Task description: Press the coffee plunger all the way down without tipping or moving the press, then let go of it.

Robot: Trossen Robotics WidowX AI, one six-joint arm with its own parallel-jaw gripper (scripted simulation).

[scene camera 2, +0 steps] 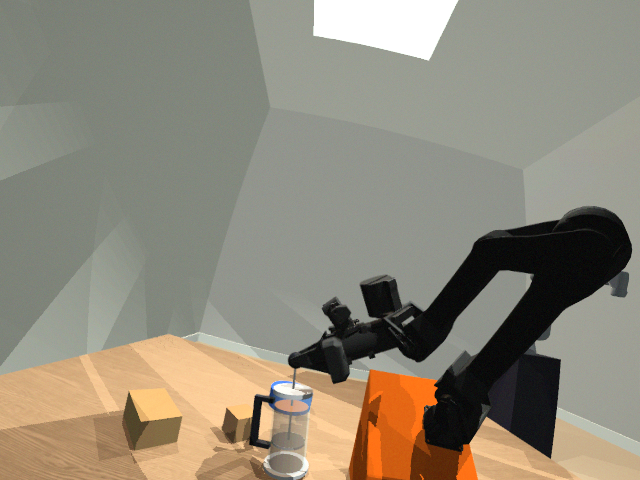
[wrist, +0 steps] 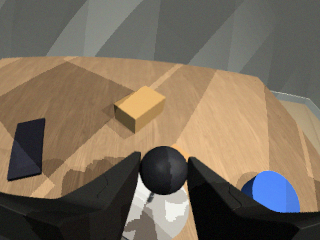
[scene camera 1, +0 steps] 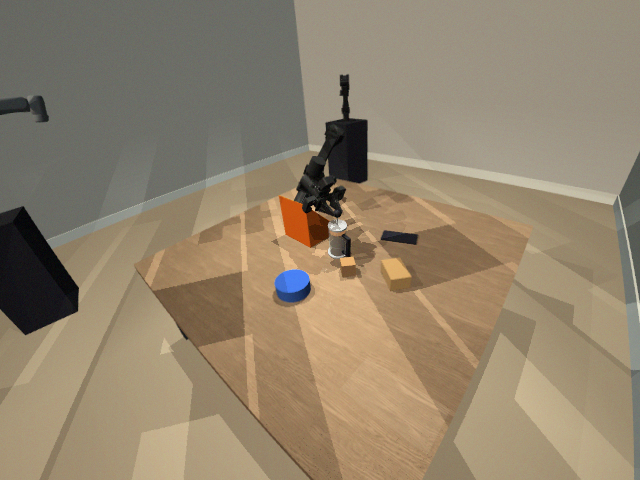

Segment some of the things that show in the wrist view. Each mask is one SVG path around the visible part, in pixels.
My gripper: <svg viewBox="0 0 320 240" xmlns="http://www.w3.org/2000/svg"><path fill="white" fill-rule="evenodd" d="M188 157L187 189L189 200L191 200L193 221L196 224L197 239L320 240L320 211L300 213L272 211L272 209L261 205L259 201L253 200L253 197L251 199L244 192L241 192L240 189L233 187L233 184L229 184L228 180L225 181L223 176L217 175L213 169L211 171L203 161L200 163L196 157ZM141 152L132 152L121 163L119 161L109 171L105 171L103 175L97 176L95 180L91 180L91 183L85 184L83 187L76 189L76 191L59 197L59 199L15 196L12 193L9 195L9 193L0 192L0 240L120 240L121 236L123 236L124 225L127 223L127 216L129 211L131 211L131 203L137 189L136 184L137 179L139 179Z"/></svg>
A blue disc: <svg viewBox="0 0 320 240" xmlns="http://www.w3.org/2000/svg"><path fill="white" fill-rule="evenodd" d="M241 189L241 192L244 192L245 195L251 197L251 199L253 197L253 200L259 201L261 205L272 209L272 211L300 213L300 201L297 199L295 189L293 189L292 184L288 180L285 180L283 175L280 176L280 173L275 171L261 172L249 180L248 183L245 183L243 189Z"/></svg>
A dark flat slab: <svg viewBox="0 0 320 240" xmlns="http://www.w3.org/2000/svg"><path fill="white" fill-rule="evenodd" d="M45 119L25 121L25 123L17 124L15 139L13 139L11 159L9 159L7 180L20 180L23 177L25 179L25 177L37 176L43 173L41 172L41 168L43 168L41 161L43 161Z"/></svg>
A tan box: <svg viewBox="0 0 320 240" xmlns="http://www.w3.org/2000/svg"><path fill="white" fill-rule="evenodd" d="M147 85L113 103L115 120L119 121L120 124L123 124L125 128L128 128L135 135L163 112L165 97L161 96L155 89L147 87Z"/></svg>
